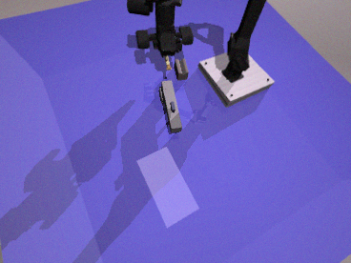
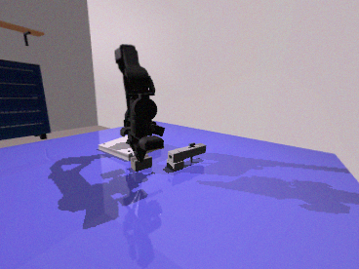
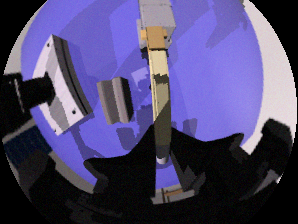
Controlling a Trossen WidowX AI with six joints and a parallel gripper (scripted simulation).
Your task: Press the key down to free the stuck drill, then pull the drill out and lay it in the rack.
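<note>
The tan drill is 40 mm to the left of my gripper tip, 30 mm above it and 10 mm ahead of it. The rest, counted from my gripper tip: grey rack: 50 mm to the left, 50 mm behind, 40 mm below; then grey holder block: 190 mm to the left, 80 mm ahead, 10 mm below; then small dark key: 210 mm to the left, 90 mm ahead.
</note>
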